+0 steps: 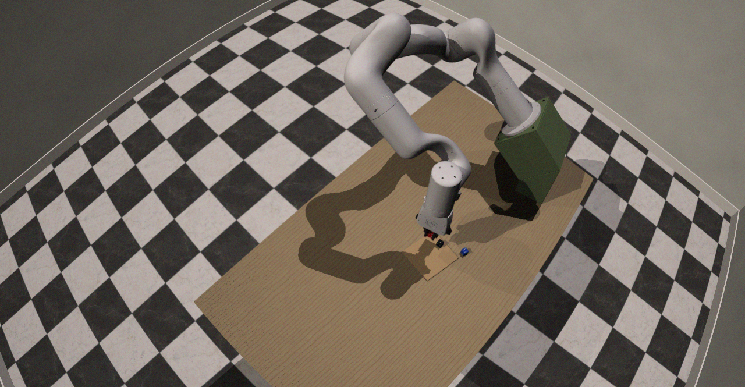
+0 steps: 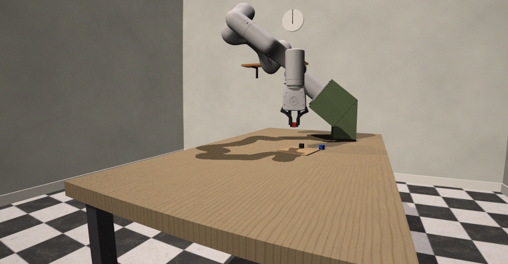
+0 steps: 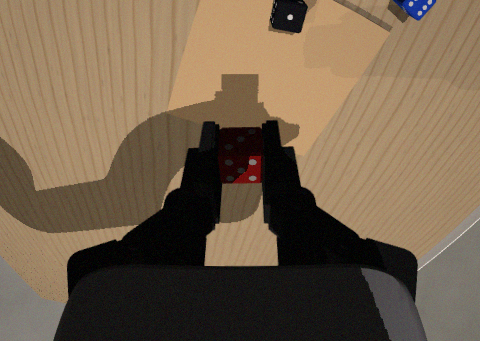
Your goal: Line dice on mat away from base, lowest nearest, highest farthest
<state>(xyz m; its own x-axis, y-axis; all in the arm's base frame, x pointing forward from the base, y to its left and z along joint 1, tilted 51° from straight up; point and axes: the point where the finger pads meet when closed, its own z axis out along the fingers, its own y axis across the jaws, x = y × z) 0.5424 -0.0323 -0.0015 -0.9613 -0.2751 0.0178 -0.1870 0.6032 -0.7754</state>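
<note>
The tan mat is 12 cm below my hand, 3 cm to the left of it and 1 cm ahead of it. Round my hand: red die 1 cm below; black die 11 cm below, 4 cm behind, 2 cm to the left; blue die 12 cm below, 11 cm to the left, 8 cm behind.
</note>
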